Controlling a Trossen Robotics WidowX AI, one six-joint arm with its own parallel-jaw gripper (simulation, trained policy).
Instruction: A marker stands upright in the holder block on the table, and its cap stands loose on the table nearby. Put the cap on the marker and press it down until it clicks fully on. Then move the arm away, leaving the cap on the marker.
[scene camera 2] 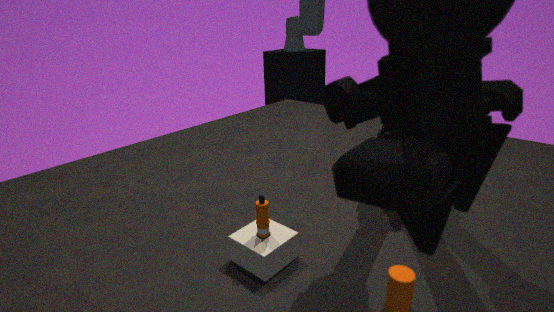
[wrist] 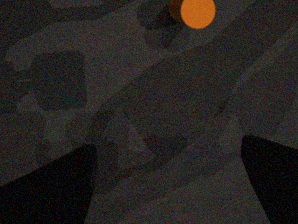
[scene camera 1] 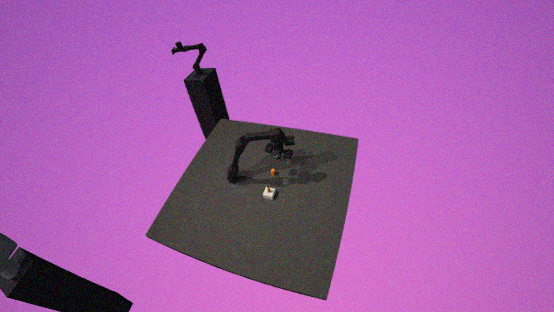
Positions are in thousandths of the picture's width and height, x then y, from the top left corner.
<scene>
In view: my gripper (scene camera 2: 804, 739).
My gripper also shows in the wrist view (wrist: 569, 672).
</scene>
